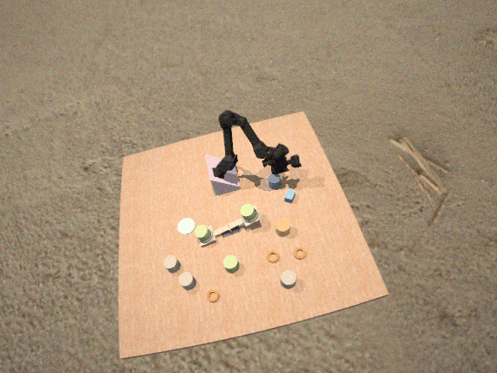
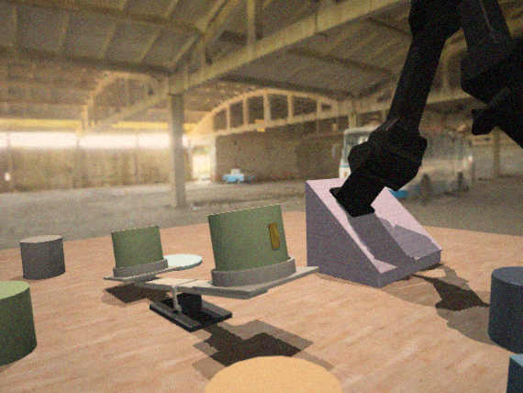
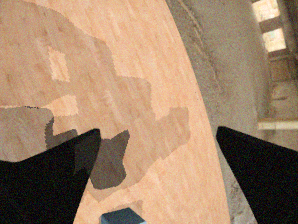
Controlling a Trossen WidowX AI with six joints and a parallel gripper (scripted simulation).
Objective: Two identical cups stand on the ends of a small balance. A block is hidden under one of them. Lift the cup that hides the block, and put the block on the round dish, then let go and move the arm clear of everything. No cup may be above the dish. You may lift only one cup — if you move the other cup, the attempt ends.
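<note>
Now: the small block 21 cm ahead of my gripper tip, 57 cm to the right of it and 5 cm below it. From my gripper tip the other things lie so: blue cylinder 2 cm ahead, 11 cm to the right, 5 cm below; then orange cylinder 30 cm ahead, 16 cm to the right, 5 cm below; then blue block 12 cm ahead, 7 cm to the right, 7 cm below.
</note>
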